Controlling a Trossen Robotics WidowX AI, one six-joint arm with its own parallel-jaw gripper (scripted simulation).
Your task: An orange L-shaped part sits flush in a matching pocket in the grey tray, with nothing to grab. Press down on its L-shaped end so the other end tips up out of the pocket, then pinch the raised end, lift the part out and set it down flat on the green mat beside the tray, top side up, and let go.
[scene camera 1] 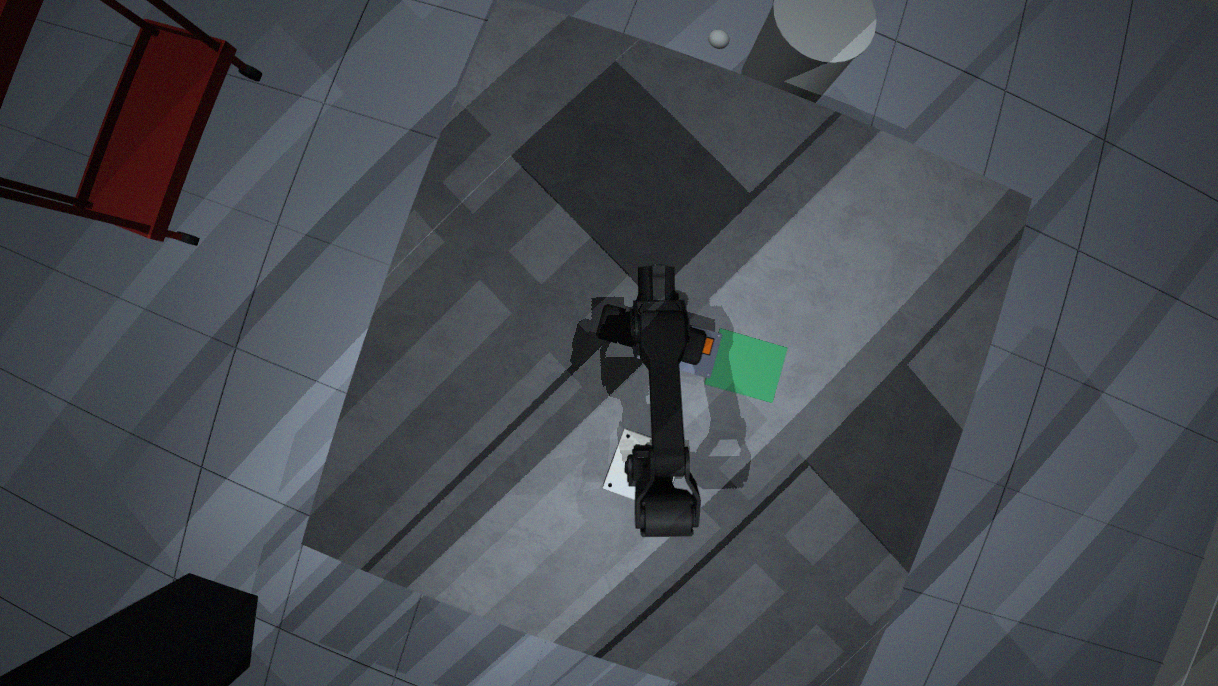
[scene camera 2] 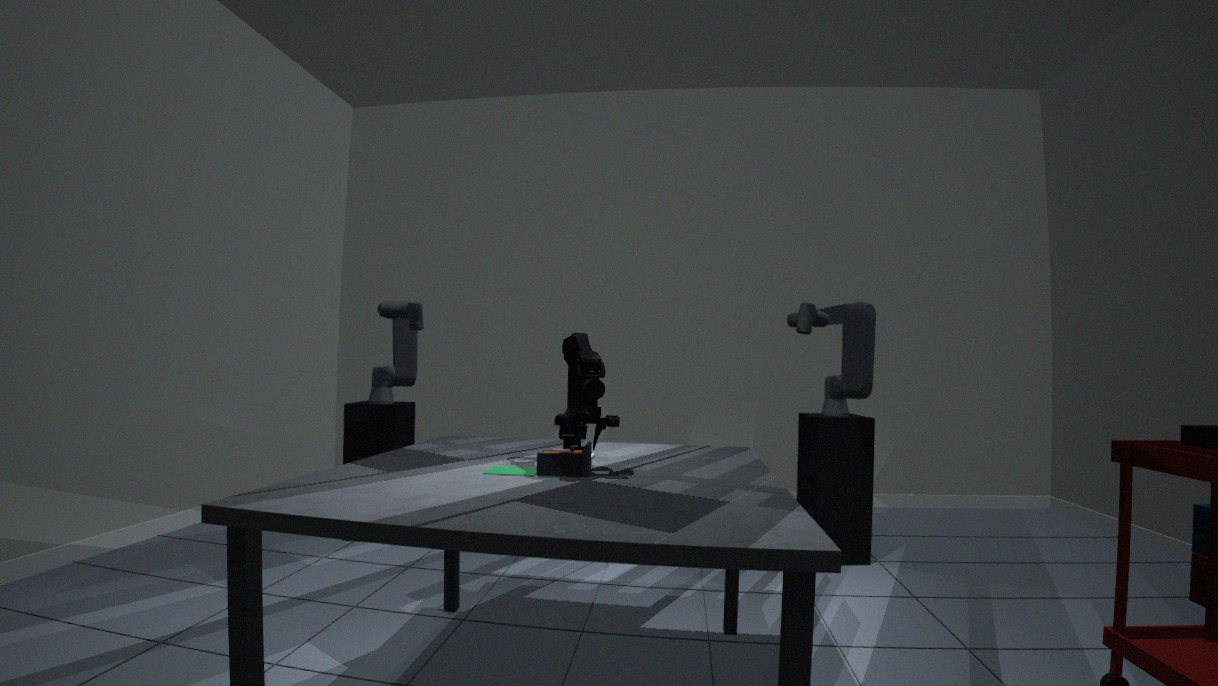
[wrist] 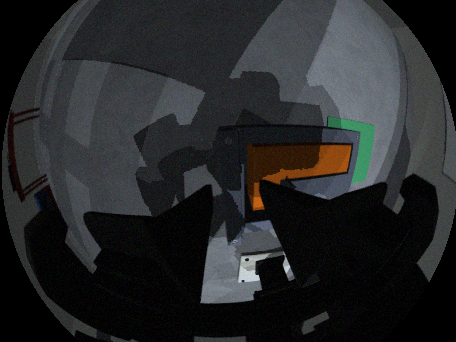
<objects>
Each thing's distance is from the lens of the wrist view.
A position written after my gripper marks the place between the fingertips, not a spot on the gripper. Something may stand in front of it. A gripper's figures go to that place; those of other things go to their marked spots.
my gripper (wrist: pixel 235 187): 0.10 m
orange L-shaped part (wrist: pixel 271 161): 0.11 m
mat (wrist: pixel 366 137): 0.31 m
The marked spots on the orange L-shaped part and the mat are 0.24 m apart.
</objects>
